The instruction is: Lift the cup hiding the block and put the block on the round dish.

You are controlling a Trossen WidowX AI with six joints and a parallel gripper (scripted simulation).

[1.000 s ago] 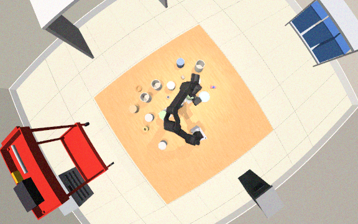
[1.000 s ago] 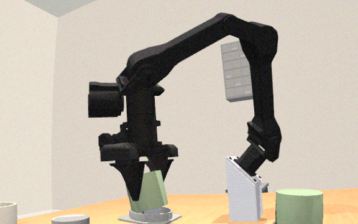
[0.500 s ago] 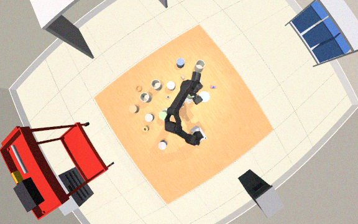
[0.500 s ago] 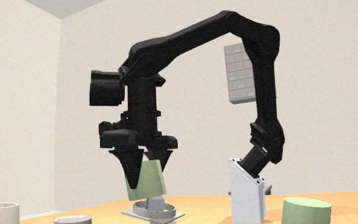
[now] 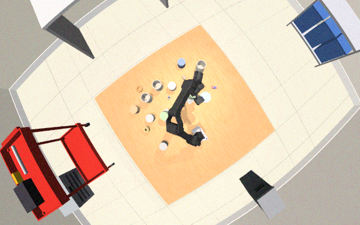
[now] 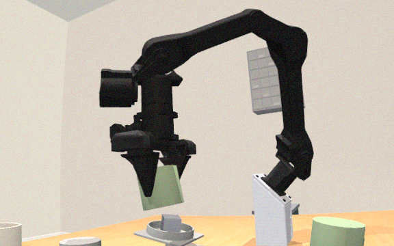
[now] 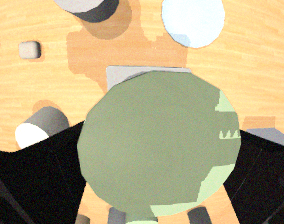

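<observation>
My gripper tip is now 5 cm above the grey block and 2 cm to the right of it. The rest, counted from my gripper tip: pale blue round dish 14 cm below, 11 cm to the right, 7 cm behind; then green cup 2 cm to the right, 1 cm above; then balance 14 cm to the left, 10 cm below, 1 cm behind.
</observation>
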